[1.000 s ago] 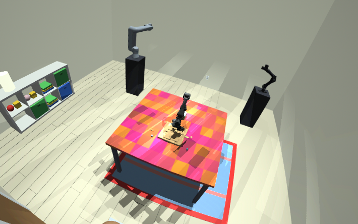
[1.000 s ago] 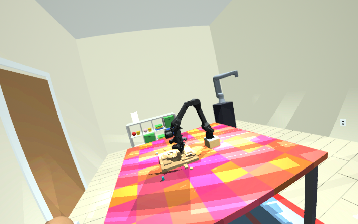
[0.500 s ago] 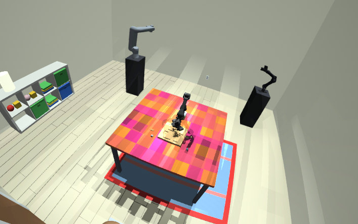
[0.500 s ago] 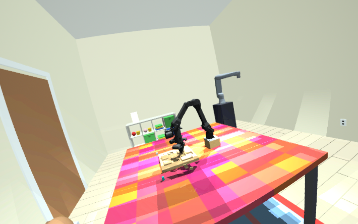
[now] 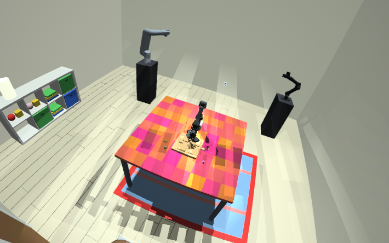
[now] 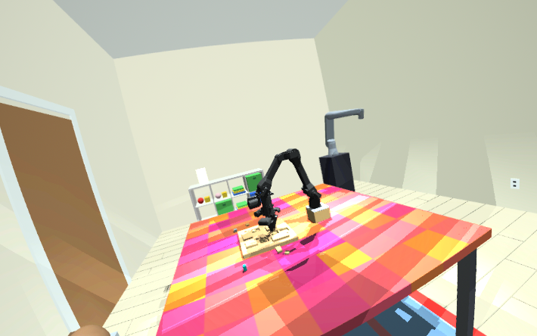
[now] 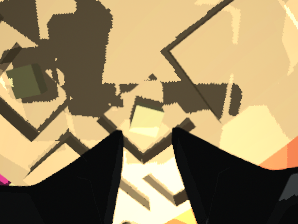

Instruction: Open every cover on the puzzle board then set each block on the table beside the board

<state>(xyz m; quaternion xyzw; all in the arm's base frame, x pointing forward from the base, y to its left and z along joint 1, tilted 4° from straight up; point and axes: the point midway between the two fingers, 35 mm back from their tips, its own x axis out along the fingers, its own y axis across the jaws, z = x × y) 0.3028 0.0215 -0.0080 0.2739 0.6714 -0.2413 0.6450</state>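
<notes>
My gripper tip is now 5 cm short of the tan wooden puzzle board, 1 cm to the left of it and 2 cm above it. From my gripper tip the other things lie so: cyan block 22 cm ahead, 20 cm to the left, 3 cm below.
</notes>
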